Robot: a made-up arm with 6 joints.
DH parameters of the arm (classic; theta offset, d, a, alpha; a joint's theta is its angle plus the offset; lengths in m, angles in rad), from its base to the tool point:
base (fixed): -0.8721 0 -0.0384 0
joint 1: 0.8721 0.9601 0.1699 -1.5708
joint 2: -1.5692 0 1.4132 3.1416
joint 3: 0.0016 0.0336 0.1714 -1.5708
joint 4: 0 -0.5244 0.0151 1.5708
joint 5: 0 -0.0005 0.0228 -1.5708
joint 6: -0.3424 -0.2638 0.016 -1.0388
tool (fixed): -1.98 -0.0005 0 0
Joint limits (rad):
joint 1: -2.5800..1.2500
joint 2: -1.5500..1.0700
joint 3: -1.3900..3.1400
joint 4: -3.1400..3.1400
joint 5: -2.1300..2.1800
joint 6: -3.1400..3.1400
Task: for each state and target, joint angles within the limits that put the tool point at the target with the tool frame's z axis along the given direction. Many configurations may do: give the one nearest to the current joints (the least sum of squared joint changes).
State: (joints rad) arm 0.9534 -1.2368 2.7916 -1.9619 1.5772 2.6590
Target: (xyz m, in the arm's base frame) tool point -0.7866 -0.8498 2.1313 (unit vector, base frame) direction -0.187 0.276 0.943
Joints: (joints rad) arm 0.5914 -0.5380 2.2519 -1.3580 1.5545 3.0856
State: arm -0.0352 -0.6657 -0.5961 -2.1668 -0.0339 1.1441
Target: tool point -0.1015 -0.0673 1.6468 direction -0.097 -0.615 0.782
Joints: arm -0.0978 -0.6943 -1.3426 -2.4691 0.2310 0.3032
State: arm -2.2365 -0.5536 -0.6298 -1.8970 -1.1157 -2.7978
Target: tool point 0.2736 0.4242 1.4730 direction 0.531 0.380 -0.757
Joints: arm -2.0278 -1.3830 -1.3900 -2.0946 -0.7064 -3.1349
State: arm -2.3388 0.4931 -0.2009 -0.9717 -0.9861 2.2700
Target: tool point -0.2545 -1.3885 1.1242 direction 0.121 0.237 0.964
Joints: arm -1.8172 0.9114 -0.5856 -1.0028 -0.8812 2.0600
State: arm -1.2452 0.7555 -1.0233 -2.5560 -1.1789 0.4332
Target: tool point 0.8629 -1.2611 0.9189 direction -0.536 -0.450 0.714
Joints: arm -0.9664 1.0545 -0.8391 -2.9559 -1.2291 1.0506
